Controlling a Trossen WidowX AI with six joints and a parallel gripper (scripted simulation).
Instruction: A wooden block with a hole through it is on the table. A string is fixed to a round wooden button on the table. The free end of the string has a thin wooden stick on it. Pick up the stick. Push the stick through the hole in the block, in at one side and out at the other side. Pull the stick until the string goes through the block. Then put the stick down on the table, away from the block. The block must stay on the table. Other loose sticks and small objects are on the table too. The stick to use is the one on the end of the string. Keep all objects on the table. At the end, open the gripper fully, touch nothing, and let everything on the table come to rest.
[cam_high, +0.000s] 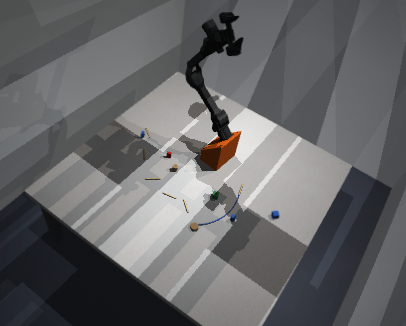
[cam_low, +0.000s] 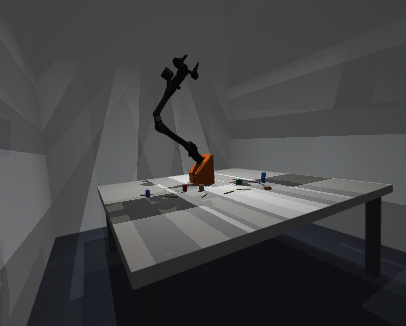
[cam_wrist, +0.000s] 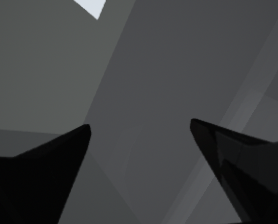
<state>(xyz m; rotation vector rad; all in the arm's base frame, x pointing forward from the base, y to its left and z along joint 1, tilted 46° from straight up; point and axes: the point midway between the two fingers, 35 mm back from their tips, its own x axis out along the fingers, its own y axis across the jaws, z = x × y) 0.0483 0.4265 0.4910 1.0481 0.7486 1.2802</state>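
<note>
Now: gripper tip 810 mm above the green block, 200 mm short of it and 180 mm to the right of it. Also, from my gripper tip: small wooden cylinder (810 mm below, 220 mm ahead, 90 mm to the right); red piece (810 mm below, 180 mm ahead, 170 mm to the right); thin wooden stick (820 mm below, 260 mm to the left, 80 mm ahead).
</note>
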